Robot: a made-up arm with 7 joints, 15 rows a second.
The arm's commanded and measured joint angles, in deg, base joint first. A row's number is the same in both.
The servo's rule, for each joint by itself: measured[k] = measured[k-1] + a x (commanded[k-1-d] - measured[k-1]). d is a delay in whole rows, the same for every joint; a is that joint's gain. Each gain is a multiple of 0.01, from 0.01 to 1. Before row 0 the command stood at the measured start. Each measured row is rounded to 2 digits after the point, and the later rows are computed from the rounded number. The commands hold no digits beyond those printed.
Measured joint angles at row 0:
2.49, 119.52, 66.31, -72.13, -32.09, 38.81, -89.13
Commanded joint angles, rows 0 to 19:
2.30, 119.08, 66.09, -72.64, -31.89, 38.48, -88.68
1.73, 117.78, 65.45, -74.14, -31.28, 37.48, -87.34
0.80, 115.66, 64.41, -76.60, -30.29, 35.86, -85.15
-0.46, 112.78, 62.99, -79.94, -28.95, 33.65, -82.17
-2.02, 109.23, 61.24, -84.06, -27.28, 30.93, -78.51
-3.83, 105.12, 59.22, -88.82, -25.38, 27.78, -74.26
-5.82, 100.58, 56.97, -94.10, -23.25, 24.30, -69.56
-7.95, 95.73, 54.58, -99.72, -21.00, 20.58, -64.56
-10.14, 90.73, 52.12, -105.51, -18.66, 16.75, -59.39
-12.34, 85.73, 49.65, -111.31, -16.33, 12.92, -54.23
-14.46, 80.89, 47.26, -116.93, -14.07, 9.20, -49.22
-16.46, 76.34, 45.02, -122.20, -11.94, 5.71, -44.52
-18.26, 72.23, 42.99, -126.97, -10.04, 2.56, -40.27
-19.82, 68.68, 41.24, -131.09, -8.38, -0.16, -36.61
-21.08, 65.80, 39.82, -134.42, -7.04, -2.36, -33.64
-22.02, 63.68, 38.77, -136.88, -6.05, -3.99, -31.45
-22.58, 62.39, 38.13, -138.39, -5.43, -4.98, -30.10
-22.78, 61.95, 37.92, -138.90, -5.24, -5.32, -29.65
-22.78, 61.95, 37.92, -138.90, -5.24, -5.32, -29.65
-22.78, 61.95, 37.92, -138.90, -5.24, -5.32, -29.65
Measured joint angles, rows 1 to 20:
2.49, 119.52, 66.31, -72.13, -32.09, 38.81, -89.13
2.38, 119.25, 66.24, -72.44, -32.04, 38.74, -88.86
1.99, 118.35, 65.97, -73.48, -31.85, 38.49, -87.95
1.28, 116.71, 65.44, -75.38, -31.46, 37.96, -86.27
0.24, 114.31, 64.61, -78.16, -30.83, 37.10, -83.81
-1.12, 111.21, 63.46, -81.76, -29.94, 35.87, -80.63
-2.75, 107.50, 62.02, -86.07, -28.80, 34.25, -76.81
-4.59, 103.28, 60.30, -90.97, -27.41, 32.26, -72.46
-6.61, 98.67, 58.36, -96.31, -25.81, 29.92, -67.72
-8.73, 93.83, 56.24, -101.92, -24.02, 27.29, -62.72
-10.90, 88.89, 54.00, -107.65, -22.10, 24.42, -57.63
-13.04, 84.01, 51.71, -113.31, -20.09, 21.38, -52.58
-15.09, 79.33, 49.44, -118.73, -18.05, 18.25, -47.74
-16.99, 75.00, 47.25, -123.76, -16.05, 15.11, -43.26
-18.69, 71.14, 45.21, -128.23, -14.13, 12.06, -39.27
-20.12, 67.88, 43.38, -132.01, -12.36, 9.18, -35.89
-21.26, 65.32, 41.81, -134.98, -10.78, 6.55, -33.23
-22.05, 63.53, 40.56, -137.06, -9.44, 4.24, -31.35
-22.49, 62.57, 39.66, -138.18, -8.39, 2.33, -30.33
-22.66, 62.19, 39.07, -138.62, -7.60, 0.80, -29.92
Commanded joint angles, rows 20 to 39:
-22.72, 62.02, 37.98, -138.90, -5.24, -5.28, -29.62
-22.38, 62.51, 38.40, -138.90, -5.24, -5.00, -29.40
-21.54, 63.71, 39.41, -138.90, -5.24, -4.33, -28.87
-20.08, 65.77, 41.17, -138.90, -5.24, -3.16, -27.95
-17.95, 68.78, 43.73, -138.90, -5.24, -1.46, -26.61
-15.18, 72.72, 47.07, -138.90, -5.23, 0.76, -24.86
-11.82, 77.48, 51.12, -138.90, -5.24, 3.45, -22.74
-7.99, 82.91, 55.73, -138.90, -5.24, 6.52, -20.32
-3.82, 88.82, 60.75, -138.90, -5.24, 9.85, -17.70
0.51, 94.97, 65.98, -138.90, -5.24, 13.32, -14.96
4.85, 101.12, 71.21, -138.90, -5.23, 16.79, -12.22
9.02, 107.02, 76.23, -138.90, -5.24, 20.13, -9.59
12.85, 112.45, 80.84, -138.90, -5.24, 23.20, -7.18
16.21, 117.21, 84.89, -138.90, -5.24, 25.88, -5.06
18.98, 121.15, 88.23, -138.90, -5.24, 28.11, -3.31
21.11, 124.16, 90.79, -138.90, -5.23, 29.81, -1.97
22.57, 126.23, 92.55, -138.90, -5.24, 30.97, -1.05
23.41, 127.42, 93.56, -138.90, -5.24, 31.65, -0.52
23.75, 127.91, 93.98, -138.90, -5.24, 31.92, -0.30
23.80, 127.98, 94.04, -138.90, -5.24, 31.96, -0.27
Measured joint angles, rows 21 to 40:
-22.73, 62.04, 38.68, -138.79, -7.01, -0.42, -29.76
-22.72, 62.03, 38.44, -138.86, -6.57, -1.39, -29.68
-22.52, 62.32, 38.43, -138.88, -6.24, -2.11, -29.51
-21.93, 63.17, 38.76, -138.89, -5.99, -2.55, -29.13
-20.82, 64.76, 39.58, -138.90, -5.80, -2.67, -28.42
-19.10, 67.21, 40.99, -138.90, -5.66, -2.43, -27.33
-16.75, 70.57, 43.06, -138.90, -5.55, -1.79, -25.85
-13.79, 74.79, 45.80, -138.90, -5.47, -0.74, -23.98
-10.31, 79.74, 49.18, -138.90, -5.41, 0.71, -21.78
-6.42, 85.28, 53.11, -138.90, -5.37, 2.54, -19.33
-2.26, 91.19, 57.49, -138.90, -5.34, 4.70, -16.71
2.01, 97.25, 62.15, -138.90, -5.31, 7.12, -14.02
6.22, 103.21, 66.94, -138.90, -5.29, 9.72, -11.36
10.20, 108.85, 71.67, -138.90, -5.28, 12.42, -8.85
13.81, 113.95, 76.16, -138.90, -5.27, 15.11, -6.58
16.91, 118.34, 80.26, -138.90, -5.26, 17.71, -4.62
19.43, 121.89, 83.84, -138.90, -5.25, 20.13, -3.03
21.31, 124.54, 86.80, -138.90, -5.25, 22.30, -1.84
22.57, 126.30, 89.10, -138.90, -5.25, 24.17, -1.05
23.28, 127.28, 90.76, -138.90, -5.25, 25.72, -0.60

